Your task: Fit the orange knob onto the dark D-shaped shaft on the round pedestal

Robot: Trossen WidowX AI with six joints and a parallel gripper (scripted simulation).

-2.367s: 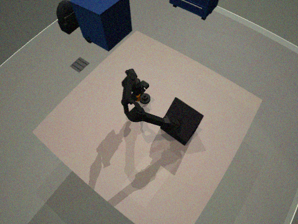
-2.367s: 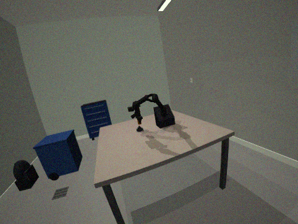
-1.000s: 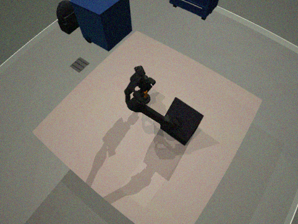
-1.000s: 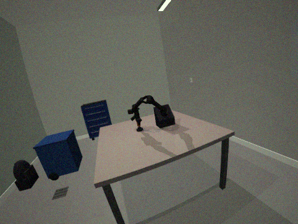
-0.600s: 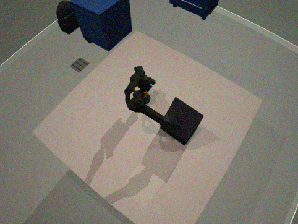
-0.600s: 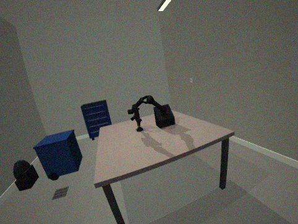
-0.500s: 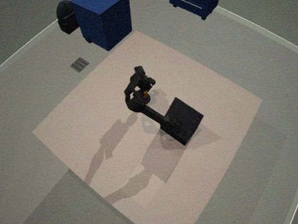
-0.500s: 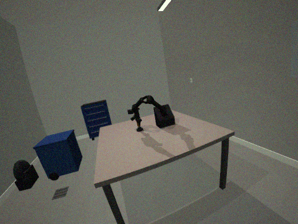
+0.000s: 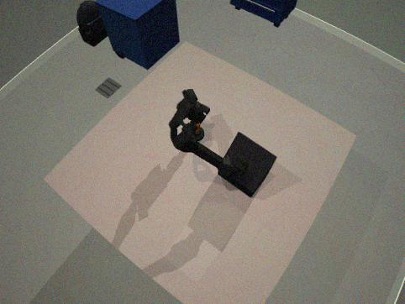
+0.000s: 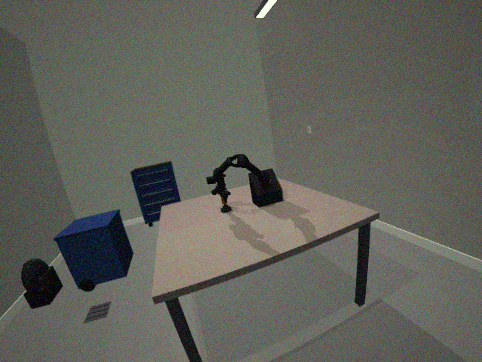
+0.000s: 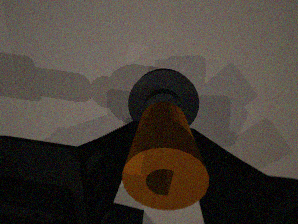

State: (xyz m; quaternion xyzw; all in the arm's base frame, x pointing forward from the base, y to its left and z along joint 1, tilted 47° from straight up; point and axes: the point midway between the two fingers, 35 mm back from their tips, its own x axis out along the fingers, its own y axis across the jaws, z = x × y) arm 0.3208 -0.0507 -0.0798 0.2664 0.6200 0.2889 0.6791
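Right now my gripper tip is 20 mm below the orange knob. Round my gripper tip: round pedestal: 40 mm below.
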